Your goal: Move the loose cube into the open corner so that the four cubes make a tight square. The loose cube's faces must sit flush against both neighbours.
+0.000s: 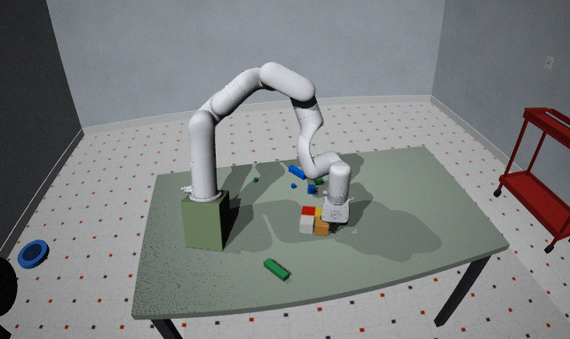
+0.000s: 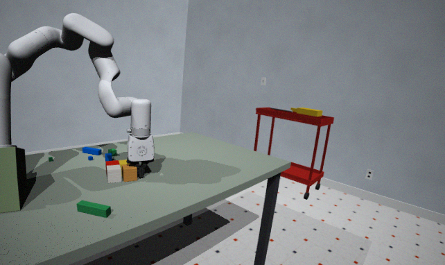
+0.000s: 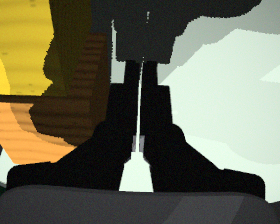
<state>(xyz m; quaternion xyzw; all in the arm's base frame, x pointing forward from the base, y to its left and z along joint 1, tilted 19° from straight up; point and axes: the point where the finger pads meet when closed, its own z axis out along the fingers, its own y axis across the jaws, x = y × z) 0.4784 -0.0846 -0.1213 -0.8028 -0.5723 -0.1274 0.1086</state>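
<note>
Right now my hand is 4 cm past the orange cube and 1 cm to the right of it. The rest, counted from my hand: long green block (25 cm behind, 15 cm to the right, 1 cm below).
</note>
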